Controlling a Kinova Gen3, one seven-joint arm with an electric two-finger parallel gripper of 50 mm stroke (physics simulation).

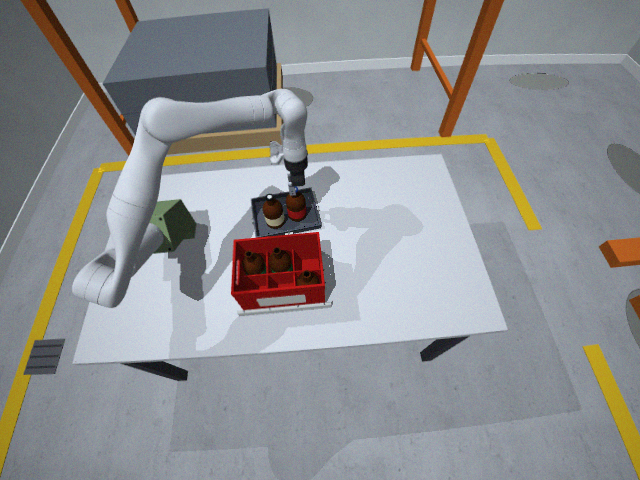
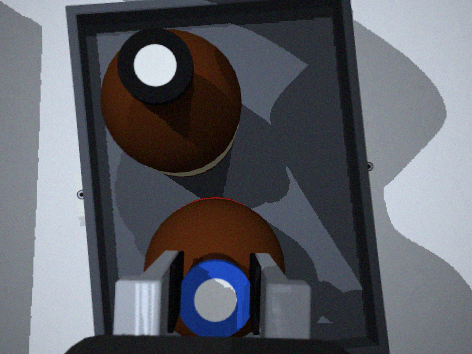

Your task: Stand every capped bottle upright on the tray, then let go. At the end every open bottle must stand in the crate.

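Pixels of known places: gripper, fingertip midpoint: (image 1: 292, 191) (image 2: 216, 279); arm's base at its link origin: (image 1: 149, 235).
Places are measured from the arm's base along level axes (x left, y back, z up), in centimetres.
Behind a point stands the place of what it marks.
Note:
The dark grey tray (image 1: 262, 231) @[x 9.4, y -33.7, z -19.2 cm] (image 2: 360, 200) @[x 25.5, y -44.4, z -17.6 cm] lies on the table behind the crate. A brown bottle with a black and white cap and a cream label (image 1: 273, 212) @[x 10.1, y -39.6, z -8.9 cm] (image 2: 175, 130) @[x 13.7, y -41.0, z -7.6 cm] stands upright on it. A brown bottle with a blue cap and a red label (image 1: 296, 205) @[x 12.2, y -48.1, z -9.0 cm] (image 2: 215, 230) @[x 15.6, y -45.7, z -7.7 cm] is upright at the tray's other end. My gripper (image 1: 293, 190) @[x 15.6, y -47.4, z -4.7 cm] (image 2: 216, 279) @[x 15.6, y -47.4, z -4.7 cm] is shut on this bottle's blue cap. Whether its base touches the tray is hidden. The red crate (image 1: 278, 241) @[x -4.9, y -41.2, z -4.7 cm] holds three open brown bottles (image 1: 253, 262) @[x -10.2, y -32.5, z -7.1 cm] (image 1: 279, 259) @[x -10.3, y -40.9, z -7.0 cm] (image 1: 307, 278) @[x -19.6, y -49.3, z -3.7 cm], upright in separate compartments.
A green block-like object (image 1: 177, 225) @[x 6.3, y -6.6, z -4.8 cm] stands on the white table (image 1: 413, 289) @[x -21.5, y -85.2, z -19.7 cm] at the left, beside the arm. A large grey box (image 1: 196, 46) stands behind the table. Orange posts (image 1: 471, 67) rise from the floor farther back.

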